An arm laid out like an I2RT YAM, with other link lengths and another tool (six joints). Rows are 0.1 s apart.
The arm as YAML. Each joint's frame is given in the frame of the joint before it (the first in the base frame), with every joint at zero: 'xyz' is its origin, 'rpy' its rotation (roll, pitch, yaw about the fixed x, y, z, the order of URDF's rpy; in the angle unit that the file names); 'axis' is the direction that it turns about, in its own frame. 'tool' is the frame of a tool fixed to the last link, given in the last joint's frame.
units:
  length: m
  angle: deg
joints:
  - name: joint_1
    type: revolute
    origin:
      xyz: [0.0, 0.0, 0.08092]
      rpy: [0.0, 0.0, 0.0]
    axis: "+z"
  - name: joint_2
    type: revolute
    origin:
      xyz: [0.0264, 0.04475, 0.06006]
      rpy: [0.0, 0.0, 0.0]
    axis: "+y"
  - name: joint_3
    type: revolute
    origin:
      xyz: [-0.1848, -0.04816, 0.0]
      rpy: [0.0, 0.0, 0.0]
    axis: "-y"
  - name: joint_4
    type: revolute
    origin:
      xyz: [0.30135, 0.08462, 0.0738]
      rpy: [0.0, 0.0, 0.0]
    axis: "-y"
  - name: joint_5
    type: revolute
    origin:
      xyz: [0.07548, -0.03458, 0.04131]
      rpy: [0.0, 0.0, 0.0]
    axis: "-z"
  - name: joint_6
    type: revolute
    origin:
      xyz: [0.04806, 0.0, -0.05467]
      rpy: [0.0, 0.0, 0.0]
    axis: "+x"
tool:
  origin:
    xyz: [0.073, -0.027, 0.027]
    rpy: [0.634, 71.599, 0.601]
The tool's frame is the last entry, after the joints.
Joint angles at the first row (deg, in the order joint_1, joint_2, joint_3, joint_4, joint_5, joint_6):
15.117, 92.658, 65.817, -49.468, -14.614, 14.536
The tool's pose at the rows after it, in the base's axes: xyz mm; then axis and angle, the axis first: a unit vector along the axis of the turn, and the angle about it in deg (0 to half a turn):
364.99, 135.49, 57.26, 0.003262, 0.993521, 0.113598, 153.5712
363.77, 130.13, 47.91, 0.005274, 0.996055, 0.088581, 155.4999
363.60, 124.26, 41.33, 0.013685, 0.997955, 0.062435, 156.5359
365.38, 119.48, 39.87, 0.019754, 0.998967, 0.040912, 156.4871
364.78, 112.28, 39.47, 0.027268, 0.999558, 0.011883, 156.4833
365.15, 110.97, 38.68, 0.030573, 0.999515, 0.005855, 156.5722
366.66, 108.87, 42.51, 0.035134, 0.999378, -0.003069, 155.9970
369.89, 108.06, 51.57, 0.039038, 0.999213, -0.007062, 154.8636
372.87, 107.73, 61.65, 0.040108, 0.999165, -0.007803, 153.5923
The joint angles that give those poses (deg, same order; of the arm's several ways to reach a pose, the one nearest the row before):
15.112, 94.610, 67.342, -51.599, -10.140, 14.221
15.096, 97.216, 68.594, -52.848, -7.999, 14.485
15.104, 99.209, 69.561, -53.516, -5.554, 15.632
15.115, 100.293, 70.366, -53.793, -3.295, 16.552
15.117, 100.820, 70.659, -54.413, -0.274, 17.739
15.116, 101.266, 70.964, -54.530, 0.305, 18.187
15.116, 101.106, 71.380, -54.820, 1.370, 18.799
15.117, 100.417, 72.183, -55.343, 2.085, 19.245
15.093, 99.385, 72.794, -55.791, 2.526, 19.293

